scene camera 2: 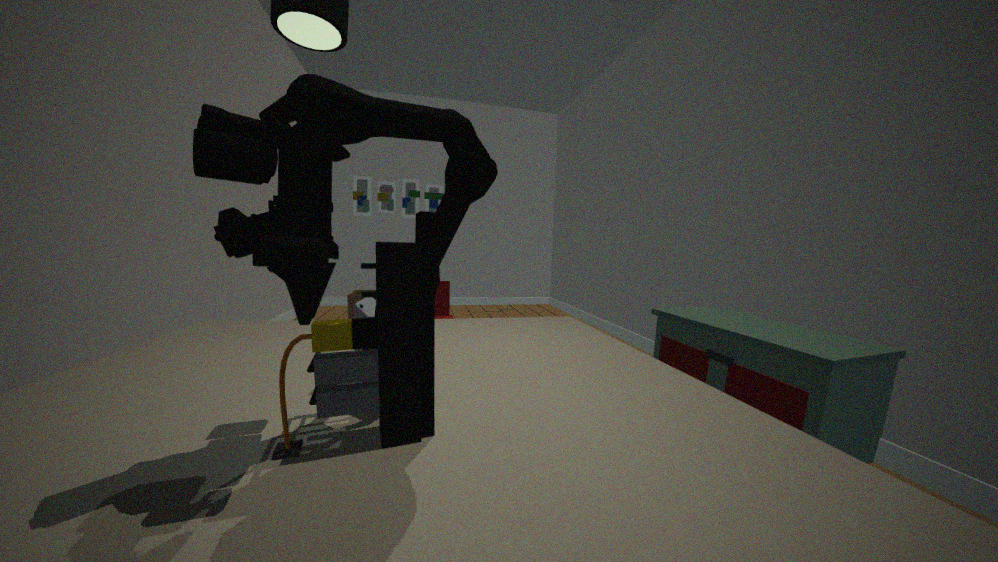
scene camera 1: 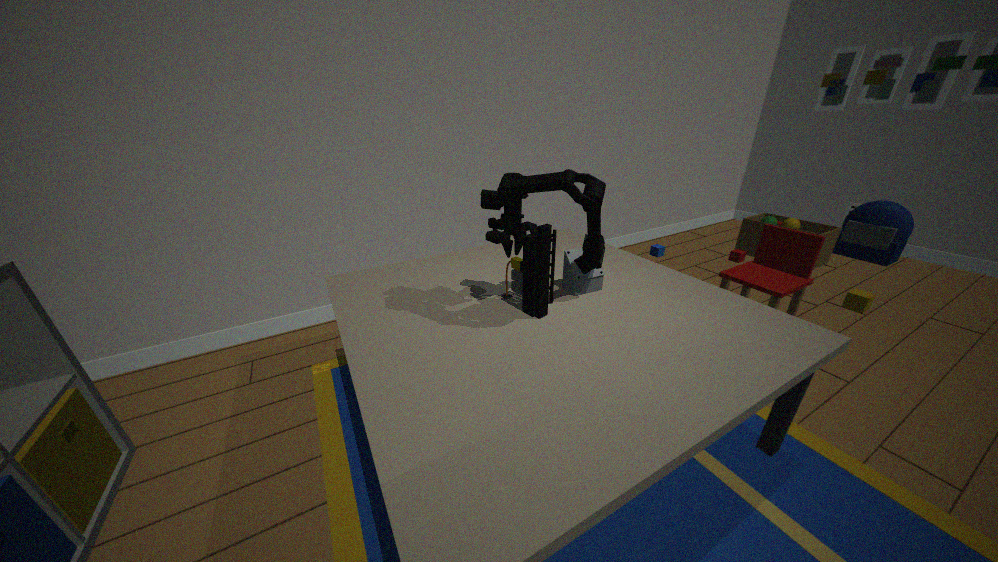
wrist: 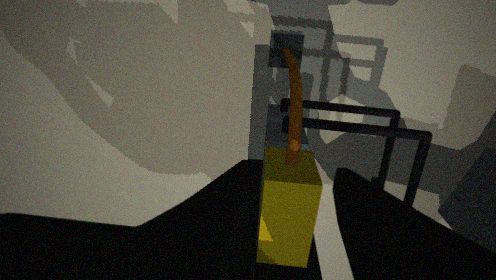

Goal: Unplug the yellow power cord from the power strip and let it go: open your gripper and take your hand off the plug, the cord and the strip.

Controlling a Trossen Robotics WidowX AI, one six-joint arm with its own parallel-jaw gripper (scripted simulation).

In view: my gripper (scene camera 2: 307, 321).
My gripper shows as well in scene camera 1 (scene camera 1: 512, 256) and in the wrist view (wrist: 293, 174).
